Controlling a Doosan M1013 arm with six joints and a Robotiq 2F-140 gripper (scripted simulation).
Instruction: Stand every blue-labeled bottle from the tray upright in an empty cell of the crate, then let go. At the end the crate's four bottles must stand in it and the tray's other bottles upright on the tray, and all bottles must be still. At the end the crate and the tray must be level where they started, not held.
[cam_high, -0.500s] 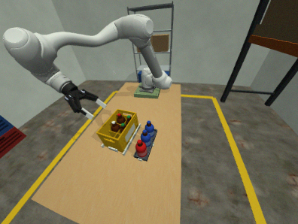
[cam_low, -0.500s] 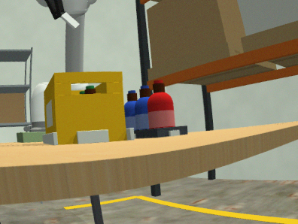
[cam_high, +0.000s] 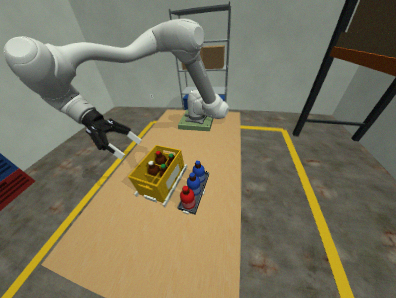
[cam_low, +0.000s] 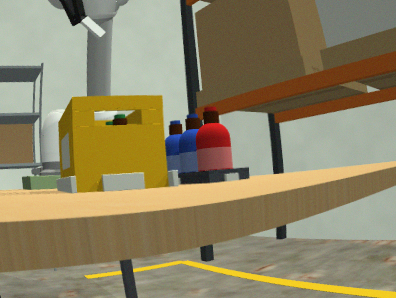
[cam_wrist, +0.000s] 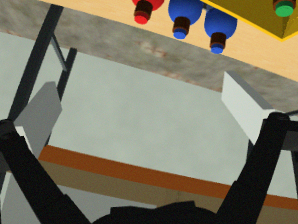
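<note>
My hand is 29 cm above the red-labeled bottle, 22 cm to the right of it and 2 cm past it. Round my hand: yellow crate: 29 cm below, 11 cm behind, 1 cm to the right; then dark tray: 36 cm below, 22 cm to the left, 11 cm behind.
</note>
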